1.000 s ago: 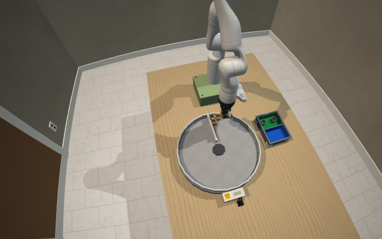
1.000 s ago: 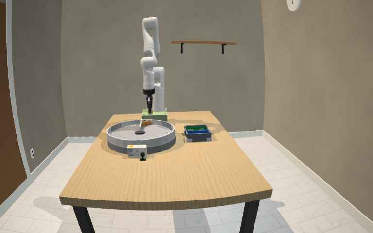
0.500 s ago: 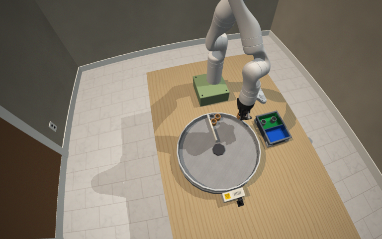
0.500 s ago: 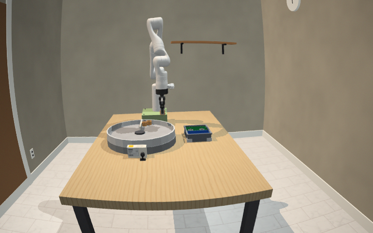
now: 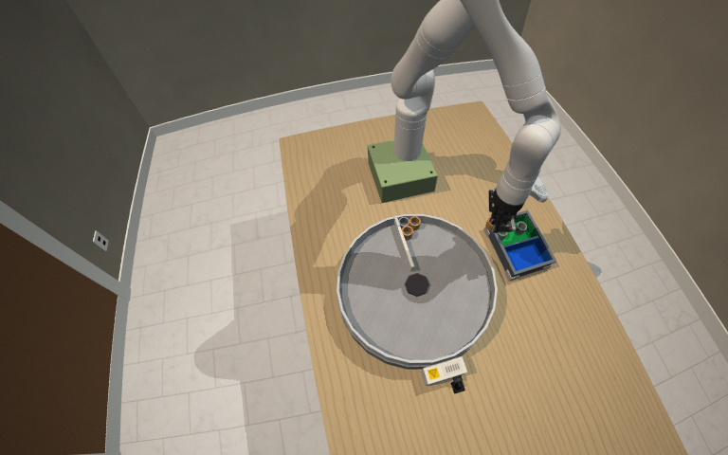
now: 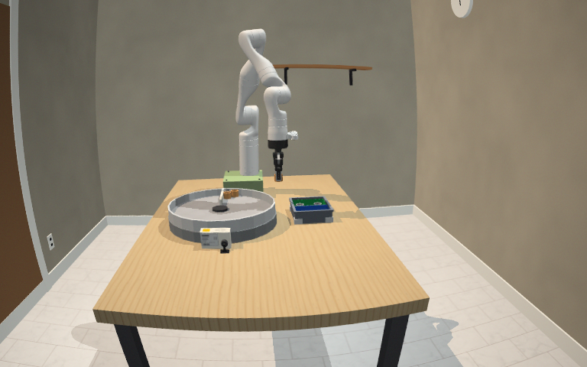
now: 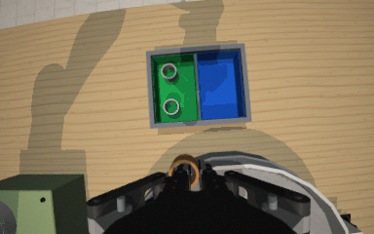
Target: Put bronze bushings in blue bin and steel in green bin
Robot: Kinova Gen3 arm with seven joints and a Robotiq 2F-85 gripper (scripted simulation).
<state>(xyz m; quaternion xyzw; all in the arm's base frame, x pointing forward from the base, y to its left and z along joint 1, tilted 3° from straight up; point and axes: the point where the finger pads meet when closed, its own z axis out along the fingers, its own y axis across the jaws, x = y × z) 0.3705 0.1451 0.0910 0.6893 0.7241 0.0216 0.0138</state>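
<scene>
The blue bin lies 14 cm below my hand, 12 cm to the left of it and 1 cm ahead of it. From my hand the other things lie so: turntable 22 cm to the right, 11 cm below, 8 cm ahead.
</scene>
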